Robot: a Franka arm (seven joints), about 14 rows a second.
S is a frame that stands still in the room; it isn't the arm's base.
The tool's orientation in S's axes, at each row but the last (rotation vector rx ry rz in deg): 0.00 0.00 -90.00; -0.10 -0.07 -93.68; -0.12 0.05 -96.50; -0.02 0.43 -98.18; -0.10 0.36 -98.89; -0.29 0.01 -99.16
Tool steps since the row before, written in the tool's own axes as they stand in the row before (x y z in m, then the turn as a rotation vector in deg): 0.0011 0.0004 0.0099 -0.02 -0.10 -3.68; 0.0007 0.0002 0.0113 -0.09 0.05 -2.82; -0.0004 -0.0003 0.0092 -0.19 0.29 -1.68; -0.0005 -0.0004 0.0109 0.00 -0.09 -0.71; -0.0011 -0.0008 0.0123 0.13 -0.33 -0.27; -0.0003 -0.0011 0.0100 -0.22 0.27 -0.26
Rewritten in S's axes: 0.0004 -0.0011 0.0099 -0.10 0.02 -3.68; 0.0002 -0.0007 0.0113 0.05 0.08 -2.82; -0.0002 0.0004 0.0092 0.31 0.15 -1.68; -0.0003 0.0005 0.0109 -0.09 0.02 -0.71; -0.0006 0.0012 0.0123 -0.35 -0.08 -0.27; -0.0010 0.0005 0.0100 0.30 0.17 -0.26
